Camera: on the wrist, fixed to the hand. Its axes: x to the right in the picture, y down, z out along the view.
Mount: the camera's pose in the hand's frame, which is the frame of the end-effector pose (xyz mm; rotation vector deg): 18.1 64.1 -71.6 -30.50 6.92 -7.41
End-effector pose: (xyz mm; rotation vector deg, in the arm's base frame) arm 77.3 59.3 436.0 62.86 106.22 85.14
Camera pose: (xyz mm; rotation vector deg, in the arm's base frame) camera 27.7 40.3 518.1 36.31 82.33 106.02
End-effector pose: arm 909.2 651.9 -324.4 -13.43 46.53 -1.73
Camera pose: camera 865.9 698.2 -398.9 -45.49 52.37 2.98
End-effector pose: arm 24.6 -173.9 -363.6 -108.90 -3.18 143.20
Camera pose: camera 90.0 -235.6 -402.0 105.97 44.65 -122.16
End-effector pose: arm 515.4 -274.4 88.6 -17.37 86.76 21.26
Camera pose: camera 423.9 -245.3 70.1 -48.76 85.10 37.85
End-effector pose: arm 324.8 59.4 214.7 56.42 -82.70 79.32
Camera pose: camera 263.4 135.5 212.1 35.79 -86.88 50.33
